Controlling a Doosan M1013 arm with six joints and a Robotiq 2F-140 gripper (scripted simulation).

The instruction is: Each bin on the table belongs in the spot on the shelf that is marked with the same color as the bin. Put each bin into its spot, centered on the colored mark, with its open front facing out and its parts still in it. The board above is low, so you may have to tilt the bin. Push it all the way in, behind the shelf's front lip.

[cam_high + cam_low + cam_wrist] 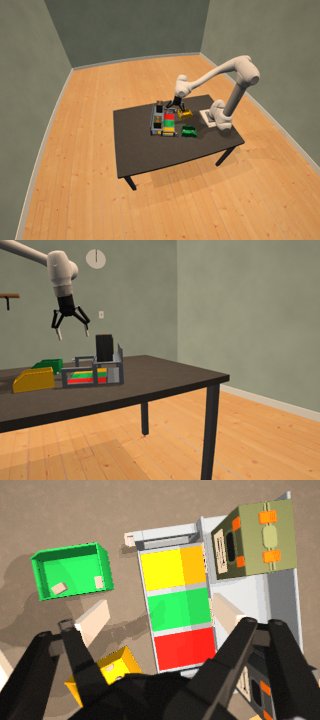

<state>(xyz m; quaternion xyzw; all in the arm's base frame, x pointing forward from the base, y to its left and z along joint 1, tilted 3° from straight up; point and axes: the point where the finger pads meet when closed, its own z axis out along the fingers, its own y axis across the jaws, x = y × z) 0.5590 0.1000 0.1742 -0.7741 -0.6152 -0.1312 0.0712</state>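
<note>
My gripper is now 180 mm above the green bin, 170 mm past it and 120 mm to the right of it. Also, from my hand: yellow bin (190 mm behind, 180 mm below, 170 mm to the right).
</note>
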